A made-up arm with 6 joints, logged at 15 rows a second.
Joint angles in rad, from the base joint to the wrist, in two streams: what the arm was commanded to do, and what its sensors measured. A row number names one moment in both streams.
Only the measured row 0 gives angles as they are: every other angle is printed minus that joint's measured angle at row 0.
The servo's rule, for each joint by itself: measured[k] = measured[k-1] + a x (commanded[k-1-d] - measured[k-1]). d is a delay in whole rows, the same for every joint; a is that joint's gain. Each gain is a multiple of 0.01, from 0.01 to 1. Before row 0 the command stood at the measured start. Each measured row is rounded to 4 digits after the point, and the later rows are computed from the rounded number. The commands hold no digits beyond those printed.
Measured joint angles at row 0:
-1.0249, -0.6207, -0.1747, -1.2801, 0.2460, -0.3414
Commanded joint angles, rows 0 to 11:
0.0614, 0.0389, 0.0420, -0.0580, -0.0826, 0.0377
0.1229, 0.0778, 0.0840, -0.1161, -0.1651, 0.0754
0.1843, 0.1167, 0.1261, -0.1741, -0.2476, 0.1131
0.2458, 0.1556, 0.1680, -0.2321, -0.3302, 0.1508
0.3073, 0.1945, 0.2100, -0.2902, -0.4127, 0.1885
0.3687, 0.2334, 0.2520, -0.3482, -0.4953, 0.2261
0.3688, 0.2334, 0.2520, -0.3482, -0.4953, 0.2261
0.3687, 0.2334, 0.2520, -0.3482, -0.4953, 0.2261
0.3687, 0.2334, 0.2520, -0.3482, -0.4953, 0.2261
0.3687, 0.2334, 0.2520, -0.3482, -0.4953, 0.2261
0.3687, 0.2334, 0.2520, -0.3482, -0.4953, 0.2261
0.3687, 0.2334, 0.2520, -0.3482, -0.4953, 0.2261
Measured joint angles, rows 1 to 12:
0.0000, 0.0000, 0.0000, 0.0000, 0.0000, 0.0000
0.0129, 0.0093, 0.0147, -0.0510, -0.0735, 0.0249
0.0360, 0.0257, 0.0390, -0.1083, -0.1550, 0.0582
0.0671, 0.0475, 0.0695, -0.1662, -0.2374, 0.0944
0.1046, 0.0734, 0.1040, -0.2242, -0.3200, 0.1316
0.1472, 0.1025, 0.1411, -0.2823, -0.4025, 0.1692
0.1937, 0.1339, 0.1799, -0.3403, -0.4851, 0.2068
0.2305, 0.1578, 0.2051, -0.3473, -0.4942, 0.2195
0.2595, 0.1759, 0.2215, -0.3481, -0.4952, 0.2239
0.2824, 0.1897, 0.2322, -0.3482, -0.4953, 0.2254
0.3005, 0.2002, 0.2391, -0.3482, -0.4953, 0.2259
0.3148, 0.2082, 0.2436, -0.3482, -0.4953, 0.2260
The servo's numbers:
d 1
a 0.21 0.24 0.35 0.88 0.89 0.66

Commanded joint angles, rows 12 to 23:
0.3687, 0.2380, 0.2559, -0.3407, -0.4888, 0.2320
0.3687, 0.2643, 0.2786, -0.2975, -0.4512, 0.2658
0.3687, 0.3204, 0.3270, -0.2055, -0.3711, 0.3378
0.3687, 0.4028, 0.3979, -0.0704, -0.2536, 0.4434
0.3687, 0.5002, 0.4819, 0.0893, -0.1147, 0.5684
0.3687, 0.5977, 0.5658, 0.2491, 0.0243, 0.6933
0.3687, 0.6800, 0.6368, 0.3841, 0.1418, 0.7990
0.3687, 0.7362, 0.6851, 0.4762, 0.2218, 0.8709
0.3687, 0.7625, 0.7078, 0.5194, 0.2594, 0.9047
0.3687, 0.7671, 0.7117, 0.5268, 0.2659, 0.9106
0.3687, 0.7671, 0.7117, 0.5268, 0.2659, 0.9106
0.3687, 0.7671, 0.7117, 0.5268, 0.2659, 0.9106
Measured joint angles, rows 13 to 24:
0.3261, 0.2142, 0.2465, -0.3482, -0.4953, 0.2261
0.3350, 0.2199, 0.2498, -0.3416, -0.4895, 0.2300
0.3421, 0.2306, 0.2599, -0.3028, -0.4554, 0.2536
0.3477, 0.2522, 0.2834, -0.2172, -0.3804, 0.3092
0.3521, 0.2883, 0.3235, -0.0880, -0.2675, 0.3978
0.3556, 0.3392, 0.3789, 0.0680, -0.1315, 0.5104
0.3584, 0.4012, 0.4443, 0.2274, 0.0072, 0.6311
0.3606, 0.4681, 0.5117, 0.3653, 0.1270, 0.7419
0.3623, 0.5324, 0.5724, 0.4629, 0.2114, 0.8270
0.3636, 0.5876, 0.6198, 0.5126, 0.2541, 0.8783
0.3647, 0.6307, 0.6520, 0.5251, 0.2646, 0.8996
0.3655, 0.6634, 0.6729, 0.5266, 0.2658, 0.9069

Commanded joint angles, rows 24 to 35:
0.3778, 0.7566, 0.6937, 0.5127, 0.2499, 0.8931
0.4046, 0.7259, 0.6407, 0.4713, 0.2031, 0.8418
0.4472, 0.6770, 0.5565, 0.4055, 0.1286, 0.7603
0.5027, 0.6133, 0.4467, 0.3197, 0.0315, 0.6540
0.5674, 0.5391, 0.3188, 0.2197, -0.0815, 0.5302
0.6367, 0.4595, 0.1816, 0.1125, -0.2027, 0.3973
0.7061, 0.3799, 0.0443, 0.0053, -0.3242, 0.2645
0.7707, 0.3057, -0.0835, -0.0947, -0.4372, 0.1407
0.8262, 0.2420, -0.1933, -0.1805, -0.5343, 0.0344
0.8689, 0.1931, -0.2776, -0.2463, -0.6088, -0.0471
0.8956, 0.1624, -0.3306, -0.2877, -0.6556, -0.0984
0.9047, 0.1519, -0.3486, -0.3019, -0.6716, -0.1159
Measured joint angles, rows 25 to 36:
0.3662, 0.6883, 0.6865, 0.5268, 0.2659, 0.9093
0.3686, 0.7047, 0.6890, 0.5144, 0.2517, 0.8986
0.3762, 0.7098, 0.6721, 0.4765, 0.2084, 0.8611
0.3911, 0.7019, 0.6316, 0.4140, 0.1374, 0.7946
0.4145, 0.6806, 0.5669, 0.3310, 0.0431, 0.7018
0.4466, 0.6466, 0.4801, 0.2331, -0.0678, 0.5885
0.4865, 0.6017, 0.3756, 0.1270, -0.1879, 0.4623
0.5326, 0.5485, 0.2596, 0.0199, -0.3092, 0.3318
0.5826, 0.4902, 0.1395, -0.0809, -0.4231, 0.2057
0.6338, 0.4306, 0.0230, -0.1685, -0.5221, 0.0926
0.6832, 0.3736, -0.0822, -0.2370, -0.5993, 0.0004
0.7278, 0.3229, -0.1691, -0.2816, -0.6494, -0.0648

